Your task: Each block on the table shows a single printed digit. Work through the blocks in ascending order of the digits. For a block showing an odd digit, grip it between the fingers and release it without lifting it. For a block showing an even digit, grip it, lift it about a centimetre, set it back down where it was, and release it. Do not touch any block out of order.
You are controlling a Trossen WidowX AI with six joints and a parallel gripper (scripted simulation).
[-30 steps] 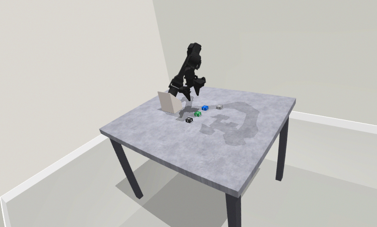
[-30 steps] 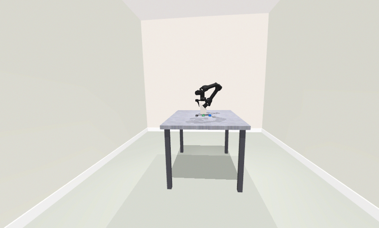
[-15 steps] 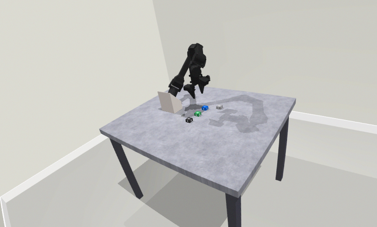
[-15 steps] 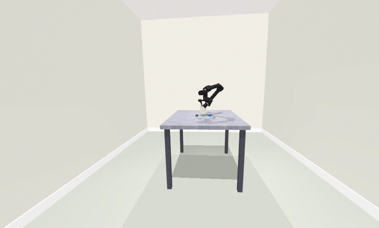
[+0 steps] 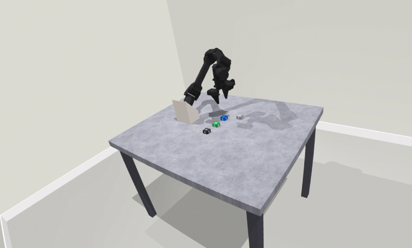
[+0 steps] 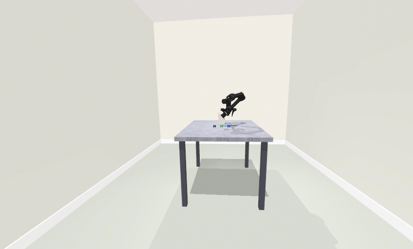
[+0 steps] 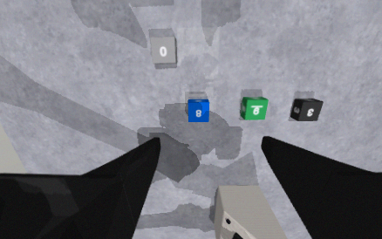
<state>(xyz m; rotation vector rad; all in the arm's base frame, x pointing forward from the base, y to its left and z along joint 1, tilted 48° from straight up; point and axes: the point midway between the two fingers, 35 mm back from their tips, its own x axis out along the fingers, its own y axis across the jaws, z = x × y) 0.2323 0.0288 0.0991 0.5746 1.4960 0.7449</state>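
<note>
My gripper tip is now 70 mm short of the grey block, 60 mm to the right of it and 120 mm above it. Round my gripper tip: black block 170 mm to the right, 120 mm below; green block 80 mm to the right, 120 mm below; blue block 10 mm behind, 120 mm below.
</note>
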